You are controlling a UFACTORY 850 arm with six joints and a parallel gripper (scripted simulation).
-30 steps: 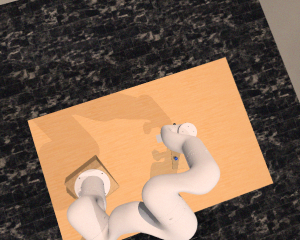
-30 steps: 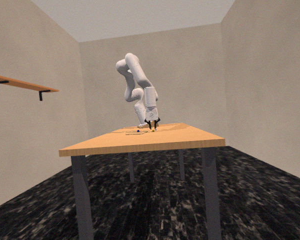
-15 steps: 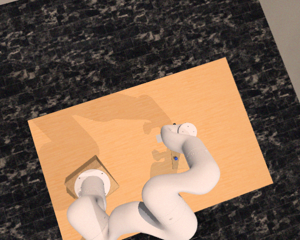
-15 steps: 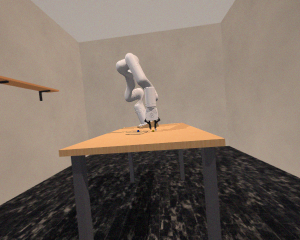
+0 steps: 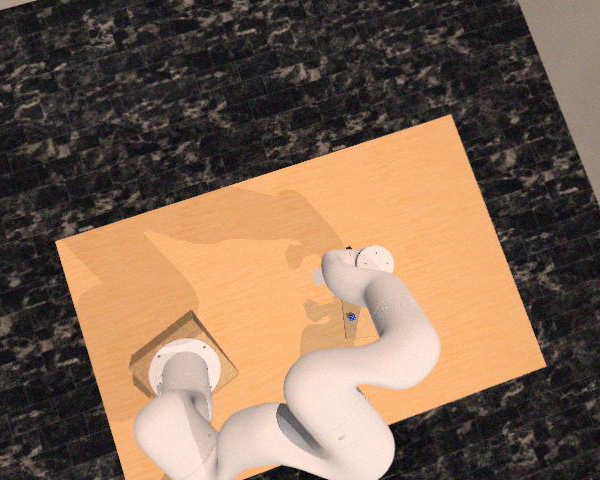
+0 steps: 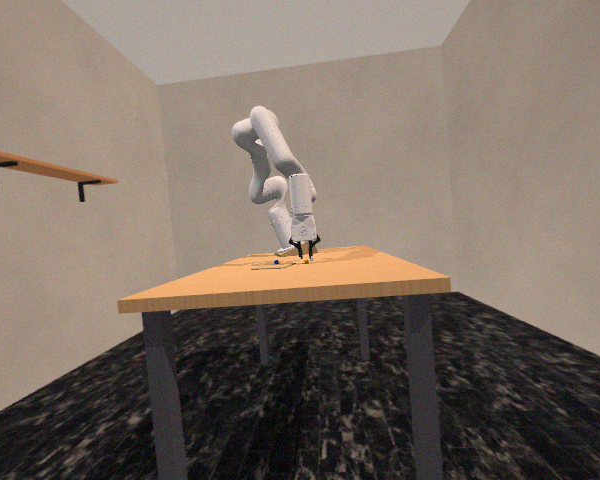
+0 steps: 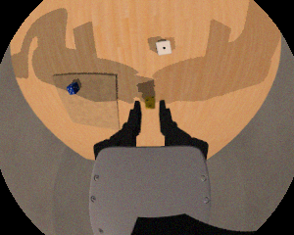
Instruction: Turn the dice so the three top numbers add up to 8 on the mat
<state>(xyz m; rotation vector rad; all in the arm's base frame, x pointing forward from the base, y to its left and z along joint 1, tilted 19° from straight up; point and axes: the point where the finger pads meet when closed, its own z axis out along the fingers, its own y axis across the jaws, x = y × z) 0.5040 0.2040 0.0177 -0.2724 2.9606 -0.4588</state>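
Right now my hand is 30 mm above the yellow die. Also, from my hand: white die (90 mm behind, 30 mm below, 10 mm to the left); tan mat (130 mm to the right, 40 mm below, 20 mm ahead); blue die (140 mm to the right, 30 mm below, 20 mm behind).
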